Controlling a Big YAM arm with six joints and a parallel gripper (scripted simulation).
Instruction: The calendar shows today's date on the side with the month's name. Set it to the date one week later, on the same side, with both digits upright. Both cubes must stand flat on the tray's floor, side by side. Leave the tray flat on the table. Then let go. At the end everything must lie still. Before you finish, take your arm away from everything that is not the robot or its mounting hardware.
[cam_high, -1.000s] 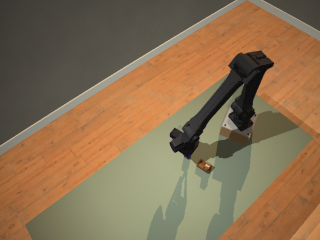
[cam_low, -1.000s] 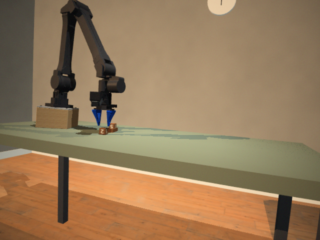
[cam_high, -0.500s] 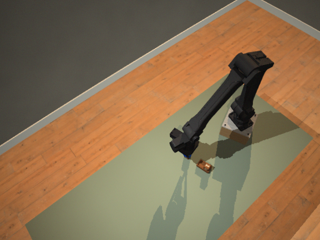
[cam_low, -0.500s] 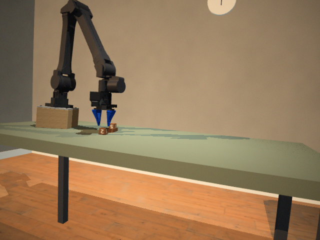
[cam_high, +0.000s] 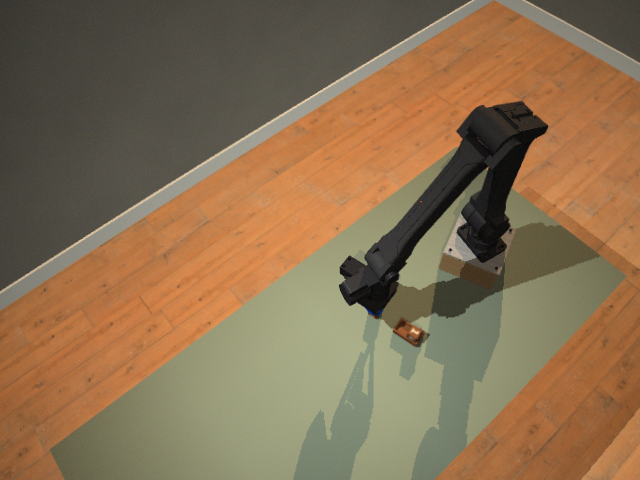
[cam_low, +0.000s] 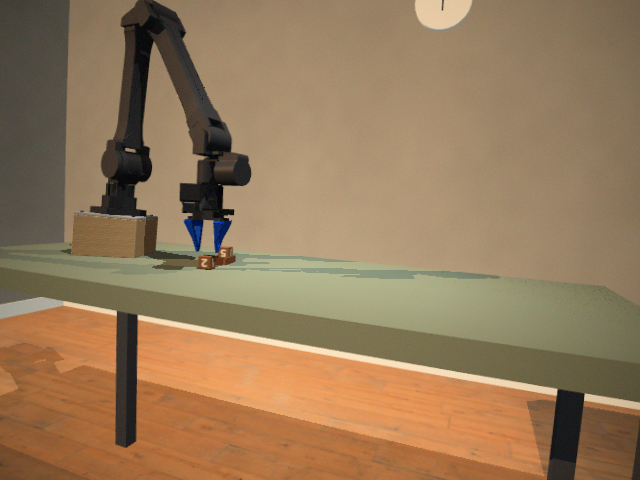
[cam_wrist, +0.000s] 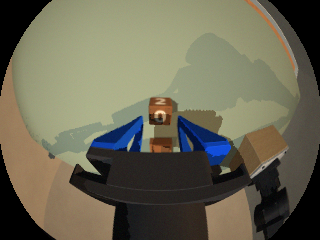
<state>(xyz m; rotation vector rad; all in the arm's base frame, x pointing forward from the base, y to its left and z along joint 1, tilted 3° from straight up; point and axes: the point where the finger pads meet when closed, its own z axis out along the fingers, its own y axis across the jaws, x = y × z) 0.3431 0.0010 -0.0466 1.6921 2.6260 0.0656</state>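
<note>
Right now the brown digit cube is 30 mm below my hand. From my hand the other things lie so: brown tray 100 mm to the left, 50 mm behind, 40 mm below.
</note>
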